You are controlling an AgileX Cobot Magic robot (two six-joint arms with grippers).
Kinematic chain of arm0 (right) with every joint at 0, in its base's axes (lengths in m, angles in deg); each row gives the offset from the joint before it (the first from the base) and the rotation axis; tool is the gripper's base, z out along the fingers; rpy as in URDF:
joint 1: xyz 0 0 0.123 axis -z
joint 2: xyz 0 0 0 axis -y
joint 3: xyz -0.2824 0 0.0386 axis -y
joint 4: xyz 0.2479 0 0.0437 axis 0.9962 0 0.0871
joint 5: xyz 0 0 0 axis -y
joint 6: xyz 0.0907 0 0.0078 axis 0.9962 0 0.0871
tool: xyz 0 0 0 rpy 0 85 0
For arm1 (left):
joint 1: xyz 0 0 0.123 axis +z
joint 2: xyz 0 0 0 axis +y
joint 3: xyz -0.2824 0 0.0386 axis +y
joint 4: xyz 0.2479 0 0.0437 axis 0.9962 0 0.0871
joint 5: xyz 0 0 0 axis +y
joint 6: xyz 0.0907 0 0.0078 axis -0.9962 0 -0.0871
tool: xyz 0 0 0 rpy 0 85 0
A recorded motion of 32 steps. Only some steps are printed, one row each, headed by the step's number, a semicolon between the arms.
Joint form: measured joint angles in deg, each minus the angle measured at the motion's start. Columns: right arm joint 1, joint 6, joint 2, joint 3, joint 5, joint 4; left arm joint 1, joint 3, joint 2, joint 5, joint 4, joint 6.
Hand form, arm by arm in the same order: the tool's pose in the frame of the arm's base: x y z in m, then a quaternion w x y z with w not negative. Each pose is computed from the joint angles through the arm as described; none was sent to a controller.
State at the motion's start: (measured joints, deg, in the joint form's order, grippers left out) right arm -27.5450 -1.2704 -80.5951 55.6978 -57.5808 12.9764; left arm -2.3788 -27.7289 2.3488 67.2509 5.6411 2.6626
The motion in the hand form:
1: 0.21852 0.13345 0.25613 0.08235 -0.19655 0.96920 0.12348; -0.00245 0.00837 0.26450 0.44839 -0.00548 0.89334 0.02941
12: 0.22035 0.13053 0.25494 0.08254 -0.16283 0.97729 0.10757; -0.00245 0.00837 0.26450 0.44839 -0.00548 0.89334 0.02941
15: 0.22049 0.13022 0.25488 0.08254 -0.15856 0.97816 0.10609; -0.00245 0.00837 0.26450 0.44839 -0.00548 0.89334 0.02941
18: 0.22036 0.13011 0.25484 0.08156 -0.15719 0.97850 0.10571; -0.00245 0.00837 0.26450 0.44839 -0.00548 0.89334 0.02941
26: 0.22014 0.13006 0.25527 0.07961 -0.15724 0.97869 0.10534; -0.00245 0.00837 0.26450 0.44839 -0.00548 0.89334 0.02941
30: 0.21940 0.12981 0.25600 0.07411 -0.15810 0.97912 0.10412; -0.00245 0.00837 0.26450 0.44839 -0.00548 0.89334 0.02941
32: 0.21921 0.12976 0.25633 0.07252 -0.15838 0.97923 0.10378; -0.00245 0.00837 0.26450 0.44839 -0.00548 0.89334 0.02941
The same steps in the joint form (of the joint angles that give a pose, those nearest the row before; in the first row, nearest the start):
1: 0.00 0.11 0.00 0.00 0.00 0.00; 0.00 0.00 0.00 0.00 0.00 0.00
12: 0.00 5.26 -0.13 0.00 0.14 -2.60; 0.00 0.00 0.00 0.00 0.00 0.00
15: 0.00 5.88 -0.13 0.00 0.14 -2.85; 0.00 0.00 0.00 0.00 0.00 0.00
18: 0.00 6.07 -0.13 0.00 0.03 -2.89; 0.00 0.00 0.00 0.00 0.00 0.00
26: 0.00 6.11 -0.13 0.12 -0.31 -2.89; 0.00 0.00 0.00 0.00 0.00 0.00
30: 0.00 6.10 -0.13 0.34 -1.18 -2.89; 0.00 0.00 0.00 0.00 0.00 0.00
32: 0.00 6.11 -0.13 0.43 -1.46 -2.90; 0.00 0.00 0.00 0.00 0.00 0.00

